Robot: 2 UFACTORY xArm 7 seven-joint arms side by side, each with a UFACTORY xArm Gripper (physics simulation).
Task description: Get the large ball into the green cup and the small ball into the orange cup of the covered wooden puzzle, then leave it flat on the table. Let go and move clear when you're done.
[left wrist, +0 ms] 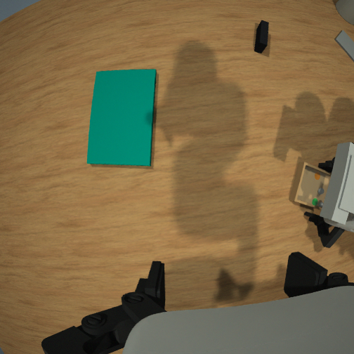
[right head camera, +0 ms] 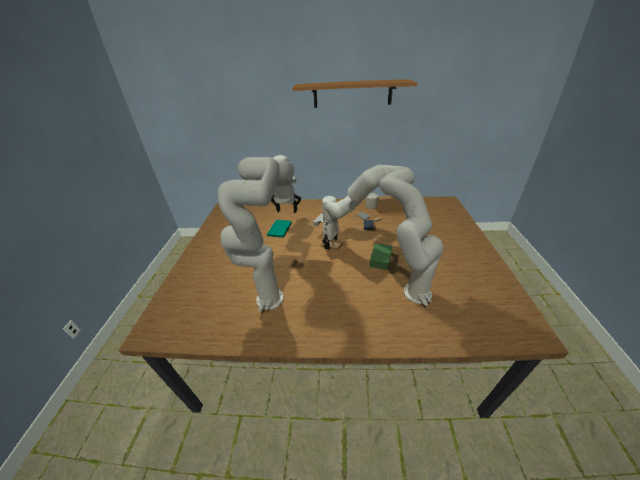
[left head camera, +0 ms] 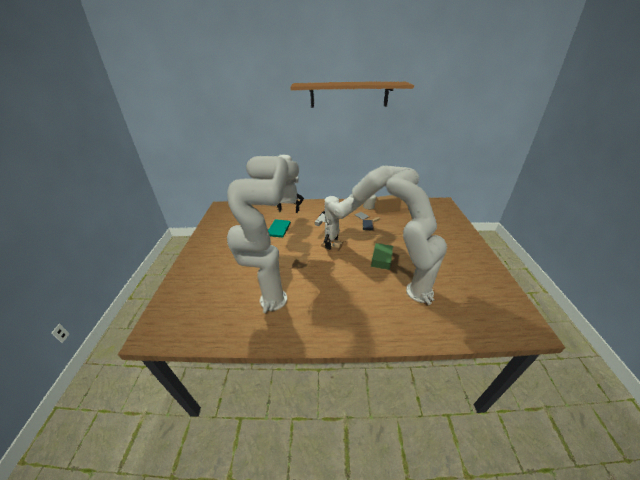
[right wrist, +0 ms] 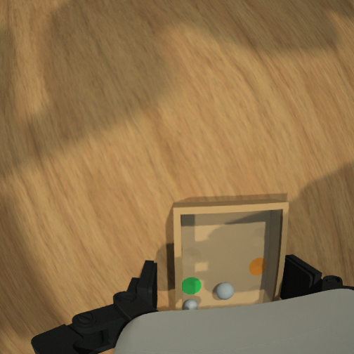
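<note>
The wooden puzzle, a shallow tray, lies on the table. In the right wrist view, its green cup is at the left and its orange cup at the right. The large grey ball lies between the cups, outside both. The small ball lies just below the green cup, partly hidden by the gripper body. My right gripper is open, low over the puzzle, with a finger beside each long side. My left gripper is open and empty, high above the table.
A teal book lies left of the puzzle. A green block stands to its right. Behind are a dark box, a white cup and a brown box. A small black block lies farther back.
</note>
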